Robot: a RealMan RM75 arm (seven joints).
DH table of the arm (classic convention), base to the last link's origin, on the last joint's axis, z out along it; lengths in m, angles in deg. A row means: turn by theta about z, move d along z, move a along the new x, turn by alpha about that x. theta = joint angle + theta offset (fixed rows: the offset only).
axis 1: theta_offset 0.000; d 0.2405; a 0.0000; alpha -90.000
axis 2: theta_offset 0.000; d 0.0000; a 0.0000; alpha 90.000
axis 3: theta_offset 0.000; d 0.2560; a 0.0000; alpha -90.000
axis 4: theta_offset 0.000; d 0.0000; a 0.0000; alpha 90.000
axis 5: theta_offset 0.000; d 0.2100; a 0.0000; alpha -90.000
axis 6: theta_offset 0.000; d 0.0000; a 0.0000; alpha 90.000
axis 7: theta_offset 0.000; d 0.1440; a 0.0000; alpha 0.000
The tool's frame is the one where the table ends.
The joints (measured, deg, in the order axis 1, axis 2, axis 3, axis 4, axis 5, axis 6, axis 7), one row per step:
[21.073, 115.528, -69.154, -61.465, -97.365, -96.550, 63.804]
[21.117, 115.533, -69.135, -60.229, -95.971, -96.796, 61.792]
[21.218, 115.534, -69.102, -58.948, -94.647, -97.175, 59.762]
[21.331, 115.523, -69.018, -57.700, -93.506, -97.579, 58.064]
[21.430, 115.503, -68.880, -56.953, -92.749, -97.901, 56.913]
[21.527, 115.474, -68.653, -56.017, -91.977, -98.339, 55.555]
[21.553, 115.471, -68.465, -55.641, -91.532, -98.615, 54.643]
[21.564, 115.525, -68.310, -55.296, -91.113, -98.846, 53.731]
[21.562, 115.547, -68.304, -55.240, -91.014, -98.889, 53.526]
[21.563, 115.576, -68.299, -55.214, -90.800, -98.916, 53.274]
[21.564, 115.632, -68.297, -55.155, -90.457, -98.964, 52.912]
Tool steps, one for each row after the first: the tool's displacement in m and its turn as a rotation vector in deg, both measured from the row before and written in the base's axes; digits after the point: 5 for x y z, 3 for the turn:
[-0.00004, -0.00081, -0.00069, 0.375, 1.531, 1.012]
[-0.00008, -0.00093, -0.00067, 0.317, 1.503, 1.063]
[0.00025, -0.00087, -0.00051, 0.225, 1.355, 0.762]
[-0.00008, -0.00037, 0.00018, 0.263, 0.914, 0.598]
[0.00044, -0.00063, 0.00024, 0.289, 1.009, 0.626]
[-0.00004, -0.00029, 0.00056, 0.356, 0.584, 0.562]
[-0.00020, -0.00036, 0.00018, 0.364, 0.585, 0.560]
[-0.00014, -0.00012, -0.00005, 0.075, 0.129, 0.147]
[-0.00048, 0.00002, 0.00011, 0.163, 0.232, 0.209]
[-0.00077, -0.00002, 0.00008, 0.219, 0.385, 0.289]

